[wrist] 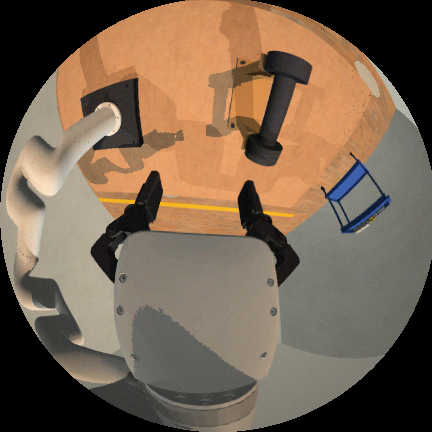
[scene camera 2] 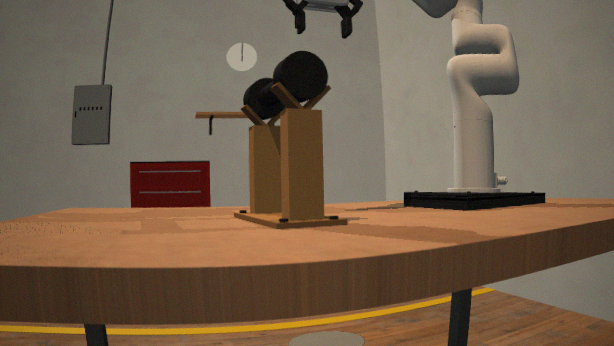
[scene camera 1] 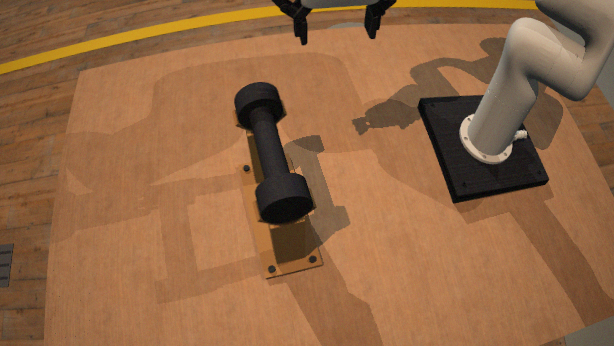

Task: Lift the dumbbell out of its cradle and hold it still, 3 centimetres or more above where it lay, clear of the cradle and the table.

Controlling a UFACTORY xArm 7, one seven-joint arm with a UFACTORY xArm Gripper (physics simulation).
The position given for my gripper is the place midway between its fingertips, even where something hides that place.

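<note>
Wrist view: my gripper (wrist: pixel 201 183), a wooden cradle (wrist: pixel 251 82) and a black dumbbell (wrist: pixel 262 148). Scene camera 1: the dumbbell (scene camera 1: pixel 282 197) and the cradle (scene camera 1: pixel 284 248). Scene camera 2: the cradle (scene camera 2: pixel 286 181) and the dumbbell (scene camera 2: pixel 302 73).
</note>
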